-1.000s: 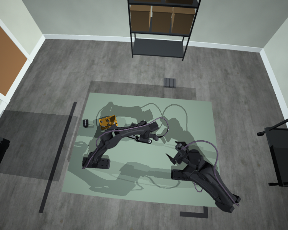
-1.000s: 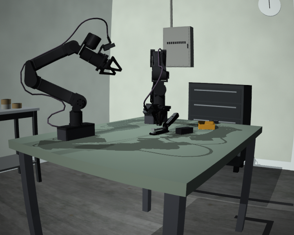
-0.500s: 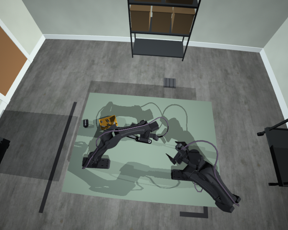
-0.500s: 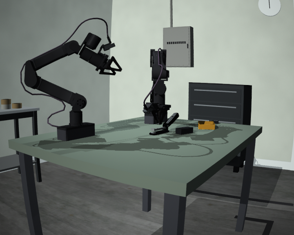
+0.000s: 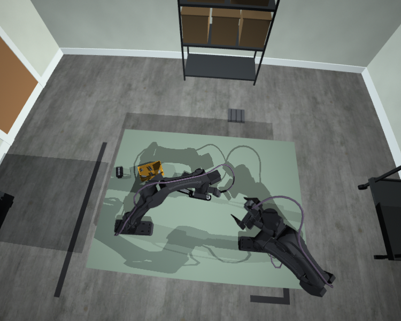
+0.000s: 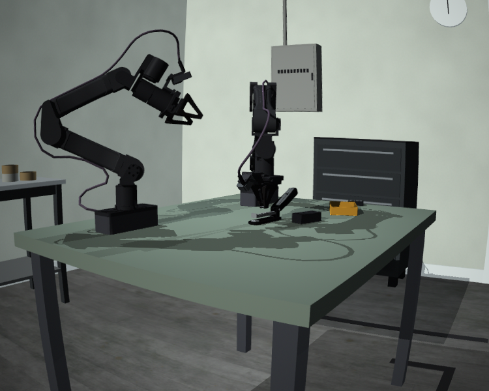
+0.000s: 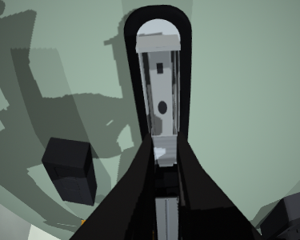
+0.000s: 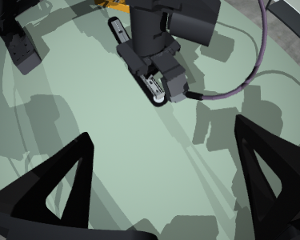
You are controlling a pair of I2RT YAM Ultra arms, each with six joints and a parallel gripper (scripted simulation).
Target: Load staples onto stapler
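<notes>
My left gripper is now 60 mm to the right of the black stapler and 20 mm above it. Round my left hand: black block: 100 mm ahead, 80 mm to the left, 40 mm below; orange tray: 340 mm to the left, 120 mm ahead, 40 mm below.
</notes>
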